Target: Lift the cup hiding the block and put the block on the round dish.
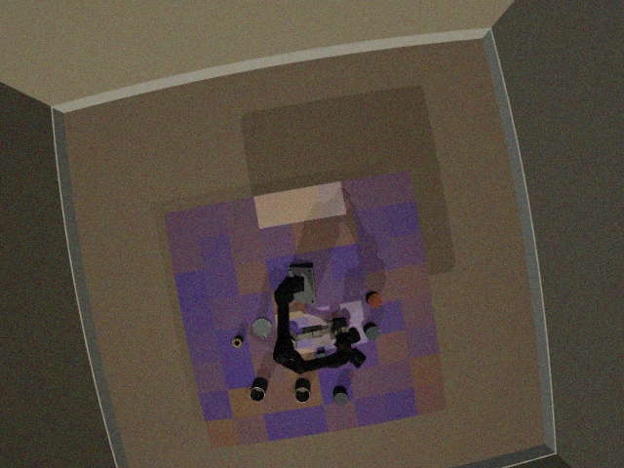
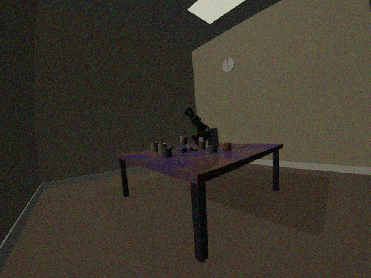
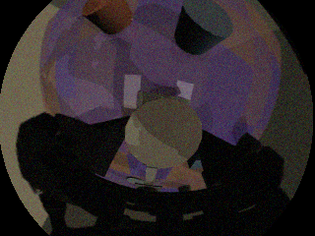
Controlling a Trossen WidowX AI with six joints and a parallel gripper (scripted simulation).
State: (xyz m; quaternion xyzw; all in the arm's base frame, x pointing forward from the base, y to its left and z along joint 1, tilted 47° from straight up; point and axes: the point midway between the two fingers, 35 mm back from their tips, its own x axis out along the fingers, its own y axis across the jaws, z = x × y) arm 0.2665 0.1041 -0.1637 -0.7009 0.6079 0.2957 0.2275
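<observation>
The orange cup lies 150 mm behind my gripper tip, 160 mm to the left of it and 10 mm below it. Round my gripper tip: balance 20 mm ahead, 140 mm to the right, 10 mm below; grey block 10 mm below; beige cup 20 mm to the left, 10 mm above.
</observation>
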